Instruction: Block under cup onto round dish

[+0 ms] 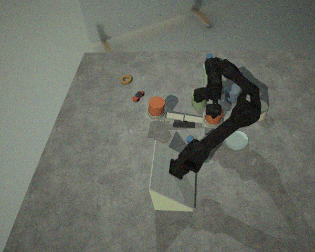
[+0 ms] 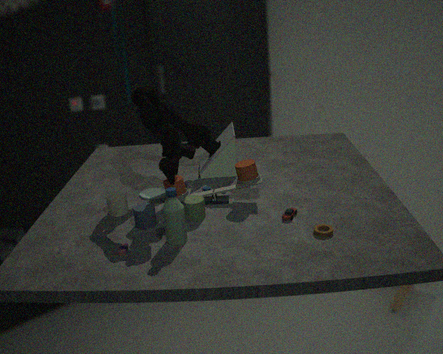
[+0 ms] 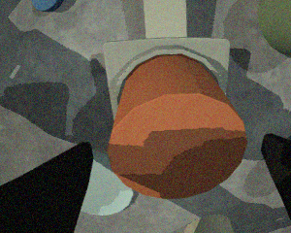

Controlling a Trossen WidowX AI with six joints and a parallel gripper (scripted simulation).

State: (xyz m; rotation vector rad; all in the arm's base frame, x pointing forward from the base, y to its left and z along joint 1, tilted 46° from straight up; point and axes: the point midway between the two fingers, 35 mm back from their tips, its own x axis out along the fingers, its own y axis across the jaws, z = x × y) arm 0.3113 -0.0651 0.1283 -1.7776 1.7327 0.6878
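My gripper tip is 50 mm above the grey block. From my gripper tip the other things lie so: small balance (140 mm to the left, 50 mm below); then pale blue round dish (100 mm to the right, 90 mm below, 90 mm behind); then blue cap (100 mm to the left, 100 mm behind, 80 mm below).
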